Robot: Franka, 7 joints.
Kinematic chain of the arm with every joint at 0, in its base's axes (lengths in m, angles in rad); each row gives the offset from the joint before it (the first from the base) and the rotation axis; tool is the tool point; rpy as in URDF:
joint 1: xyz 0 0 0.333 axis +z
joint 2: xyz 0 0 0 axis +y
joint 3: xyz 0 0 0.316 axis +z
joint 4: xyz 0.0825 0 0 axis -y
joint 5: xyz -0.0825 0 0.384 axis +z
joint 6: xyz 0 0 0 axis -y
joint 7: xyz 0.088 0 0 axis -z
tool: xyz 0 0 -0.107 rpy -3.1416 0 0
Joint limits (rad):
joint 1: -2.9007..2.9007
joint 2: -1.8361..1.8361
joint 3: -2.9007..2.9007
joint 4: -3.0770..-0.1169
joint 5: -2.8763..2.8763
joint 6: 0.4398..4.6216
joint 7: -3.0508..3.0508
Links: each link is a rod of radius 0.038 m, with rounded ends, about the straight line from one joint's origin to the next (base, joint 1, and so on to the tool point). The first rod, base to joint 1, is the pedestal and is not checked.
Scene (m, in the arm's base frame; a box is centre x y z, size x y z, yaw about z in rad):
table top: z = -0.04
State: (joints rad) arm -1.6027 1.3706 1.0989 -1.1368 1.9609 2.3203 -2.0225
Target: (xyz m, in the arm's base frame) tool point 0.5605 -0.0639 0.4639
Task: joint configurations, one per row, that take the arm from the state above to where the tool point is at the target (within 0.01 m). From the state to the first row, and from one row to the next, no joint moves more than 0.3 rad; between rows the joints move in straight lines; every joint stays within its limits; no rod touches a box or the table.
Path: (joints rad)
1: -1.5895 1.3468 1.2490 -1.3894 1.9401 2.2950 -2.0225
2: -1.5762 1.3230 1.3992 -1.6421 1.9192 2.2697 -2.0225
3: -1.5630 1.2992 1.5493 -1.8947 1.8984 2.2444 -2.0225
4: -1.5498 1.2754 1.6994 -2.1474 1.8775 2.2192 -2.0225

